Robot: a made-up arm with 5 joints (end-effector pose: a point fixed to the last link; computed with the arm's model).
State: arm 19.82 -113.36 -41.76 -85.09 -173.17
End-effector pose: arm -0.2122 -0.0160 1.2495 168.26 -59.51 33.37
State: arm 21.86 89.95 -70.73 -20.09 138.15
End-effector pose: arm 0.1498 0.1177 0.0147 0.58 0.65 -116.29
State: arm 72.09 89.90 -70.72 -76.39 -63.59
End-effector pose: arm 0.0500 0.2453 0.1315 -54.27 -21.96 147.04
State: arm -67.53 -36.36 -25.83 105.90 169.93
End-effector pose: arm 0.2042 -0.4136 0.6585 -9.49 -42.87 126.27
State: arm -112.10 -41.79 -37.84 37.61 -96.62
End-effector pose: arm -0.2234 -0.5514 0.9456 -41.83 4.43 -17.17
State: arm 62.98 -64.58 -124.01 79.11 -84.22
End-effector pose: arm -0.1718 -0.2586 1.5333 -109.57 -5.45 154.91
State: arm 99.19 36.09 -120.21 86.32 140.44
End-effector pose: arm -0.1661 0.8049 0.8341 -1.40 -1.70 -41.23
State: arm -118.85 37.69 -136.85 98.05 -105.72
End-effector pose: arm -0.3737 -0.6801 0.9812 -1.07 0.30 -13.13
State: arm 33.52 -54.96 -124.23 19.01 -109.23
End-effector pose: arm -0.2853 -0.1326 1.5726 -161.21 6.41 105.35
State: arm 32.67 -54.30 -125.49 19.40 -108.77
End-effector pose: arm -0.2913 -0.1311 1.5725 -161.36 6.20 104.92
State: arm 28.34 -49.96 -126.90 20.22 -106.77
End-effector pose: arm -0.2588 -0.0866 1.5905 -157.53 6.57 102.88
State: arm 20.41 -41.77 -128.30 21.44 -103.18
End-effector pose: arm -0.1682 -0.0138 1.6179 -149.31 6.82 99.10
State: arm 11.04 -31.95 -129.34 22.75 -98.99
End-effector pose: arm -0.0316 0.0387 1.6314 -138.89 5.94 94.28
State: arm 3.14 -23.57 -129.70 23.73 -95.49
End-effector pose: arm 0.0992 0.0476 1.6234 -129.67 4.23 89.64
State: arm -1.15 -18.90 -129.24 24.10 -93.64
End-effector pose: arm 0.1790 0.0372 1.6086 -124.09 3.02 86.81
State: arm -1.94 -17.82 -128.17 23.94 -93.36
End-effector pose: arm 0.2077 0.0336 1.6005 -122.09 2.85 86.28
